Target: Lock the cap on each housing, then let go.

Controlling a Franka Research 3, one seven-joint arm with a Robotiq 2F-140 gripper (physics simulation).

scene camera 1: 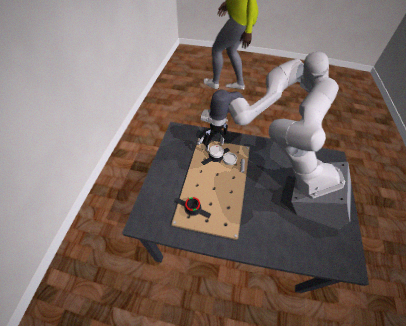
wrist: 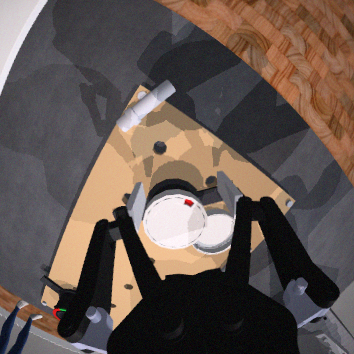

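Observation:
A white cap (scene camera 1: 216, 150) (wrist: 175, 221) with a red mark sits on top of a black housing (wrist: 172, 187) at the far end of the wooden board. A second white cap (scene camera 1: 230, 158) (wrist: 215, 232) lies on the board right beside that housing. A second black housing (scene camera 1: 192, 204) (wrist: 60, 313) shows a red and green ring on its top, with no cap on it, near the board's other end. My gripper (scene camera 1: 212, 142) (wrist: 180, 185) is open and empty. Its fingertips stand on either side of the marked cap and its housing in the wrist view; their exact height is hard to tell.
The wooden board (scene camera 1: 220, 200) (wrist: 90, 225), with several dark holes, lies on the dark table (scene camera 1: 280, 240) (wrist: 40, 175). A grey cylinder (scene camera 1: 243, 165) (wrist: 147, 105) lies near the board's edge. The arm's base stands on the table at the right. A person (scene camera 1: 230, 45) stands behind the table.

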